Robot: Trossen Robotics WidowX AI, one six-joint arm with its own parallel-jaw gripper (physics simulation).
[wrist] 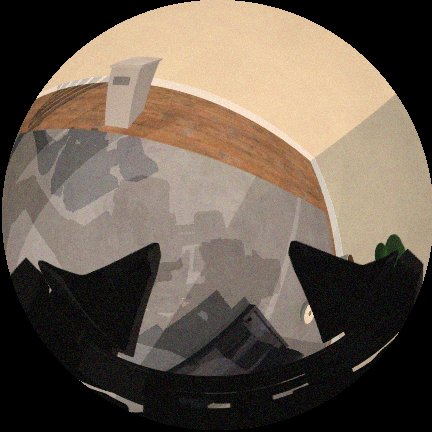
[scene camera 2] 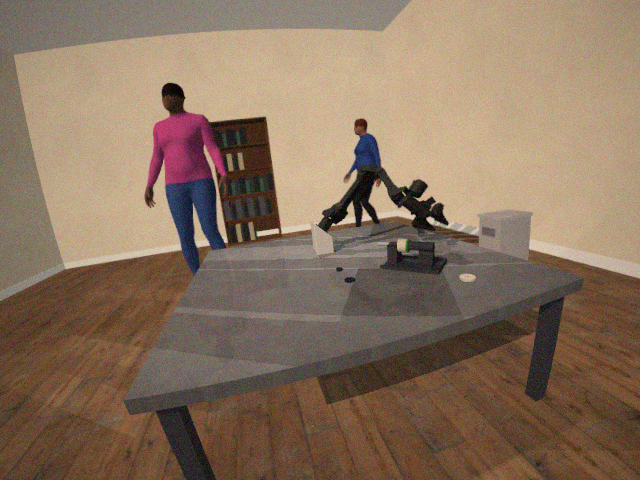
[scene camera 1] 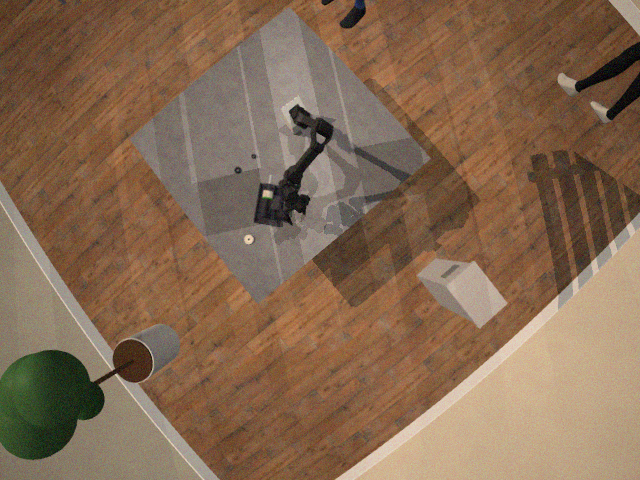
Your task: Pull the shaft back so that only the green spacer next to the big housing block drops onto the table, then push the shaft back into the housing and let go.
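Where they show: gripper, between the fingertips: (wrist: 226, 249) (scene camera 2: 441, 227) (scene camera 1: 298, 220); arm's base, origin of its link: (scene camera 2: 321, 228) (scene camera 1: 296, 112).
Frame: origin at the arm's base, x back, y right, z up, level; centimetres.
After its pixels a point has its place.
Observation:
The dark shaft fixture (scene camera 1: 261, 219) (scene camera 2: 392, 267) (wrist: 246, 345) stands on the grey table (scene camera 1: 217, 124) @(y 32.4, x -36.8, z -11.7 cm) (scene camera 2: 258, 330) @(y 36.0, x -66.5, z -11.6 cm). The green spacer (scene camera 1: 266, 197) @(y -24.8, x -41.3, z -1.3 cm) (scene camera 2: 408, 245) @(y -23.4, x -43.0, z -2.6 cm) shows as a thin ring above its base, between the cream spacer (scene camera 1: 267, 193) @(y -23.5, x -39.5, z -1.1 cm) (scene camera 2: 401, 245) @(y -21.6, x -41.6, z -3.1 cm) and a dark cylindrical part (scene camera 2: 421, 246). Which upright is the big housing block is hard to tell. The green spacer does not show in the wrist view. My gripper (scene camera 1: 299, 219) @(y -45.1, x -36.0, z -0.3 cm) (scene camera 2: 440, 225) @(y -45.1, x -36.0, z -0.3 cm) (wrist: 226, 249) @(y -45.1, x -36.0, z -0.3 cm) is open and empty, raised above and beside the fixture, apart from it.
A cream disc (scene camera 1: 248, 239) @(y -33.1, x -65.6, z -11.0 cm) (scene camera 2: 467, 277) @(y -34.0, x -64.5, z -11.4 cm) (wrist: 309, 314) @(y -32.9, x -65.5, z -11.0 cm) lies beside the fixture. Two small dark discs (scene camera 1: 237, 169) @(y 2.7, x -44.2, z -11.1 cm) (scene camera 2: 349, 279) @(y 1.8, x -44.1, z -11.5 cm) lie on its other side. A pale upright panel (scene camera 2: 322, 239) @(y 1.7, x -6.3, z -4.0 cm) stands by the arm's base. A grey cabinet (scene camera 1: 465, 293) (scene camera 2: 504, 235) (wrist: 129, 95) stands beyond the table.

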